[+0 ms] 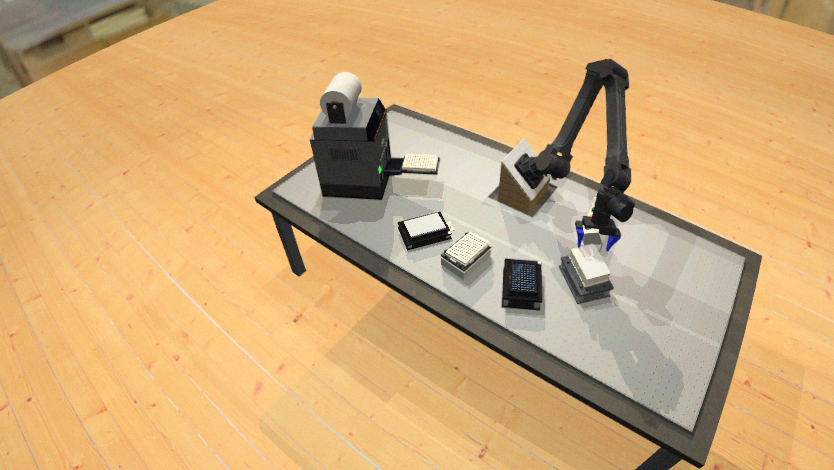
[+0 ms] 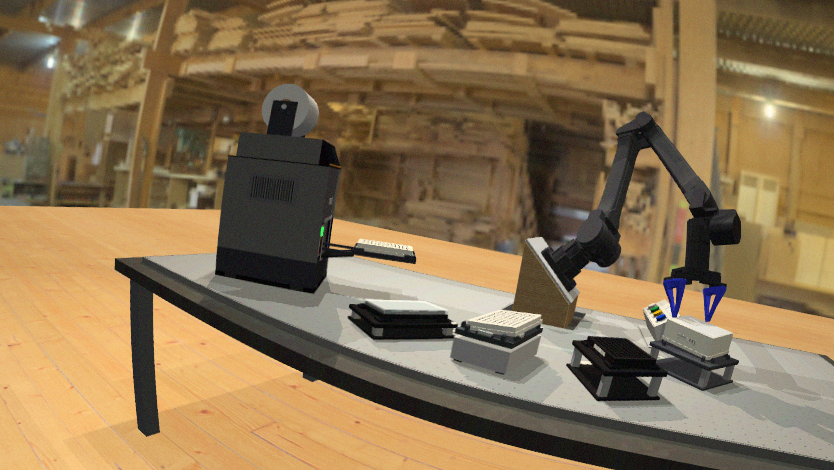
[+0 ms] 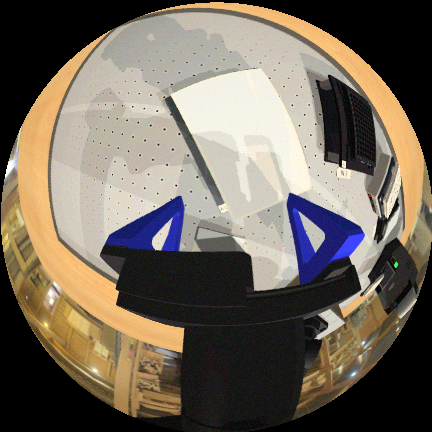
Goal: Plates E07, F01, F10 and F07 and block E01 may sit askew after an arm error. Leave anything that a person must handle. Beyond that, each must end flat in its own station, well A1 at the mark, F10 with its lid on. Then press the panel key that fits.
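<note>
My gripper (image 1: 594, 247) (image 2: 691, 318) (image 3: 236, 198) is open and empty, pointing down just above the back part of a thick cream block (image 1: 592, 269) (image 2: 697, 338) (image 3: 235, 115) on a dark grey raised stand (image 2: 719, 365). A black plate (image 1: 525, 276) (image 2: 624, 352) (image 3: 361, 127) sits on a black stand; its tilt is unclear. A cream welled plate (image 1: 468, 248) (image 2: 504, 321) lies on a pale grey device. A white-topped plate (image 1: 426, 224) (image 2: 405, 307) lies on a low black stand. Another cream plate (image 1: 420, 162) (image 2: 385, 245) lies on the machine's tray. Plate names are unreadable.
The key panel (image 2: 656, 315), with coloured keys, stands behind the block, close to my fingers, and is partly hidden. A tall dark machine (image 1: 350, 166) (image 2: 274, 216) with a white roll stands at the left. The arm's wooden wedge base (image 1: 516, 195) (image 2: 539, 291) is at the back.
</note>
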